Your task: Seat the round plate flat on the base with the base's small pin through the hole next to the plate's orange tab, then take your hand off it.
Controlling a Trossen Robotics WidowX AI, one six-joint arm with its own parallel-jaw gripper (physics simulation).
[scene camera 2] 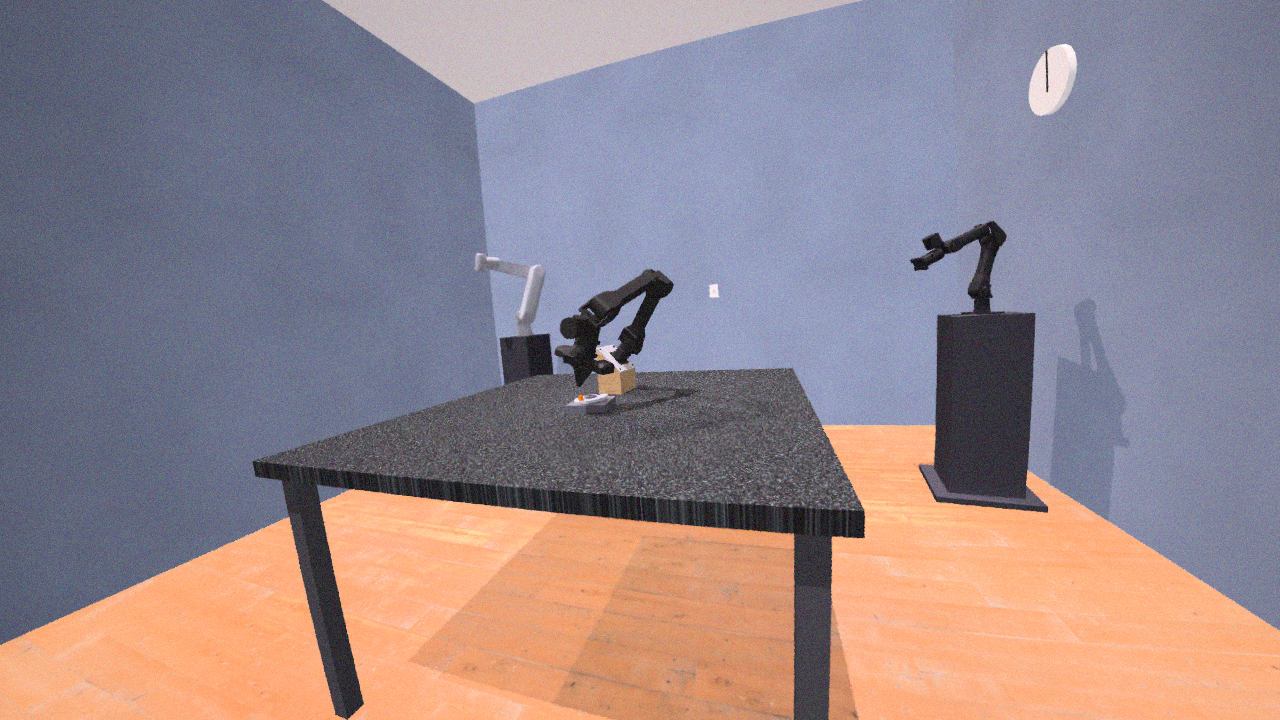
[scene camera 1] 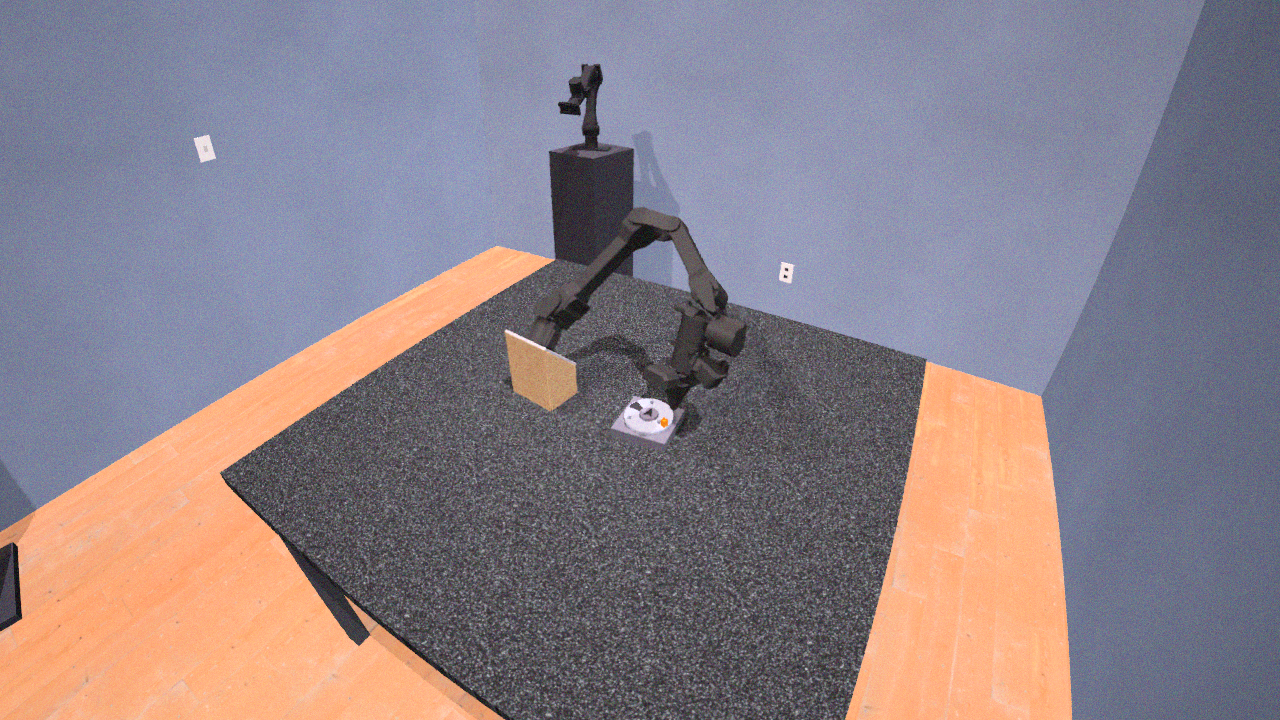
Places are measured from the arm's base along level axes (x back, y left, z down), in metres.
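Where they show: gripper, fingertip midpoint: (scene camera 2: 578, 386) (scene camera 1: 672, 409); arm's base, link origin: (scene camera 2: 619, 357) (scene camera 1: 538, 345).
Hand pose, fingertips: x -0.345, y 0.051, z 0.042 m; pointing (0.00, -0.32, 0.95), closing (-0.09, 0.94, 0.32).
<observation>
Things, the pixels of their top centre, and the offset from my fingertips. Level surfaces: height alone.
- round white plate, top centre: (scene camera 1: 648, 409) (scene camera 2: 590, 392) dx +0.061, dy -0.001, dz +0.031 m
- square grey base, top centre: (scene camera 1: 648, 412) (scene camera 2: 590, 395) dx +0.061, dy -0.001, dz +0.041 m
- dark speckled table, surface height: dz +0.081 m
The round white plate (scene camera 1: 637, 426) (scene camera 2: 591, 398) lies on the square grey base (scene camera 1: 640, 438) (scene camera 2: 601, 408). It looks flat or nearly so. Its orange tab (scene camera 1: 664, 421) (scene camera 2: 580, 397) is on the right side of the plate in scene camera 1. Small dots show beside the tab, but which one is the small pin, and whether it passes through the hole, is too small to tell. My gripper (scene camera 1: 673, 404) (scene camera 2: 580, 384) is shut and empty. It points down just behind the plate's rear edge in scene camera 1, and in scene camera 2 its tips are a little above the plate.
A light wooden block with a white sloped top (scene camera 1: 541, 380) (scene camera 2: 616, 380) stands left of the base in scene camera 1, close to my arm's foot. The dark speckled table (scene camera 1: 581, 555) (scene camera 2: 572, 465) bears everything. Other arms stand on dark pedestals (scene camera 1: 590, 201) (scene camera 2: 984, 402) away from the table.
</observation>
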